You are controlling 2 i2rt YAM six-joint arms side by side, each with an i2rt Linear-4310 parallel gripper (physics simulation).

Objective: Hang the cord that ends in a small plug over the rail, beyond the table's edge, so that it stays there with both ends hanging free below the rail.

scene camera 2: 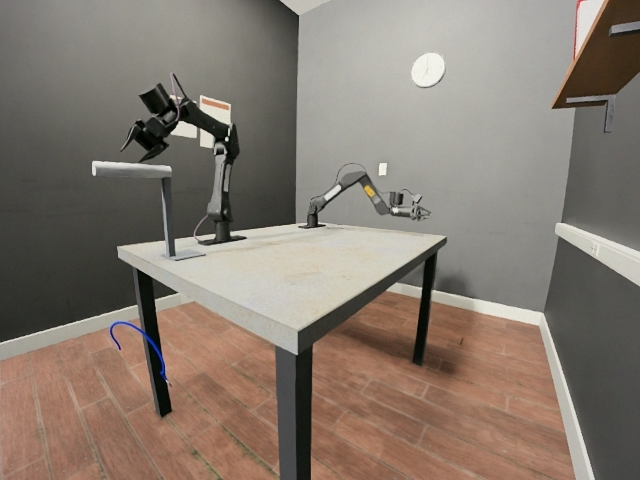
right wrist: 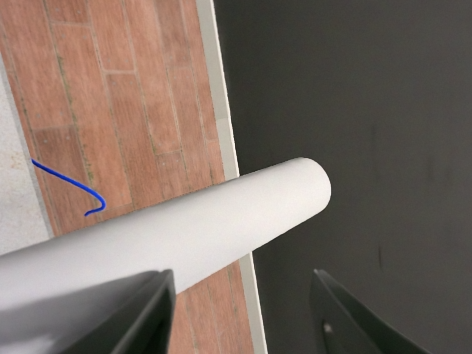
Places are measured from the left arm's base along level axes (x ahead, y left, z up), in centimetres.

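Where they show: left gripper, between the fingertips: [scene camera 2: 431, 214]; right gripper, between the fingertips: [scene camera 2: 129, 157] [right wrist: 243, 283]; left arm's base, origin of its link: [scene camera 2: 312, 226]; right arm's base, origin of its link: [scene camera 2: 223, 241].
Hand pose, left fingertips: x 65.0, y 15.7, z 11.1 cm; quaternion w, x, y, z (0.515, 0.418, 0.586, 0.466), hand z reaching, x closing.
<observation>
Things, the pixels of their top centre, and the offset from my left fingertips. "spot": a spot on its surface instead. Level surfaces: height alone.
- blue cord, a spot on its surface: [right wrist: 75, 182] [scene camera 2: 130, 324] spot: dz -28.9, dx -54.0, dy -119.6 cm
- rail, centre of its top: [right wrist: 190, 259] [scene camera 2: 134, 163] dz +16.7, dx -52.5, dy -114.6 cm
- rail's upright post, centre of its top: [scene camera 2: 165, 178] dz +13.1, dx -52.3, dy -106.1 cm
- flat base, a spot on its surface: [scene camera 2: 188, 254] spot: dz -10.5, dx -50.5, dy -101.4 cm
- table, height of its surface: dz -11.1 cm
The blue cord [scene camera 2: 125, 322] [right wrist: 75, 182] is off the rail [scene camera 2: 129, 169] [right wrist: 240, 215] and far below it, down by a table leg in scene camera 2. It bends in an arch, with its small plug [scene camera 2: 169, 383] at the lower right end. Whether it touches the floor I cannot tell. No cord lies over the rail. My right gripper [scene camera 2: 131, 155] [right wrist: 243, 283] is part open and empty, just above the rail. My left gripper [scene camera 2: 428, 213] is open and empty, at the right, above the far side of the table.
The rail's upright post [scene camera 2: 168, 217] stands on a flat base [scene camera 2: 188, 254] near the left end of the table [scene camera 2: 232, 289]. The cord is beyond that end, in front of a black table leg [scene camera 2: 147, 304]. A shelf [scene camera 2: 594, 67] is on the wall at the upper right.
</observation>
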